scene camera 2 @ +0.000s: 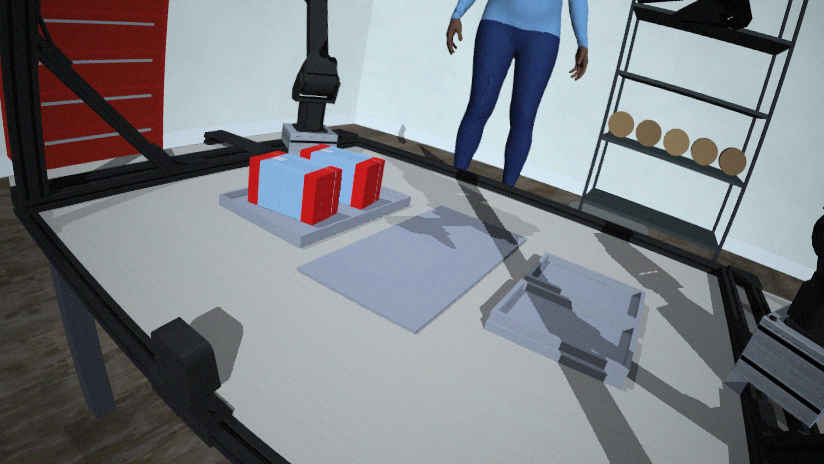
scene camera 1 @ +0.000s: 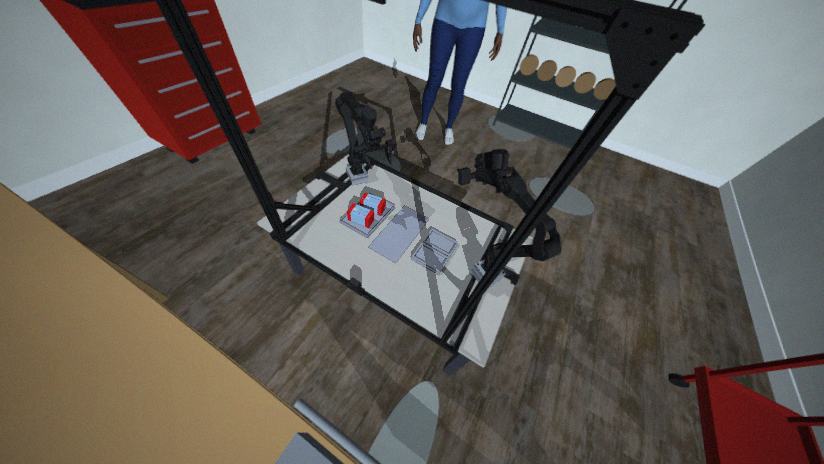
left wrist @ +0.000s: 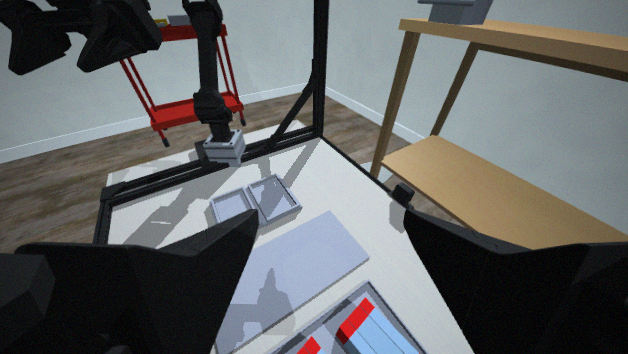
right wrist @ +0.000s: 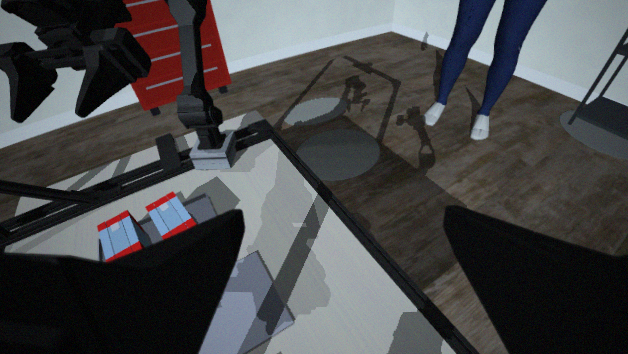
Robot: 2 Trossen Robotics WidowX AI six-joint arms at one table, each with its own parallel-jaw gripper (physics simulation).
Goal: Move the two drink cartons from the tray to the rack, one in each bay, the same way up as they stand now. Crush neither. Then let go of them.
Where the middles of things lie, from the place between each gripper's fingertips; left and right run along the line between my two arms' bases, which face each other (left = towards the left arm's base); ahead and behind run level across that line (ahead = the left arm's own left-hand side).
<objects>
My left hand is 2 cm past the grey tray [scene camera 2: 298, 233], 7 cm to the right of it and 34 cm above it. Round my left hand: grey mat [scene camera 2: 409, 273] 2 cm ahead, 13 cm to the right, 35 cm below.
Now: right hand 39 cm above the grey mat, 22 cm past it and 13 cm to the right of it. From my right hand the other things lie so: grey tray (38 cm below, 33 cm to the left, 26 cm behind).
</objects>
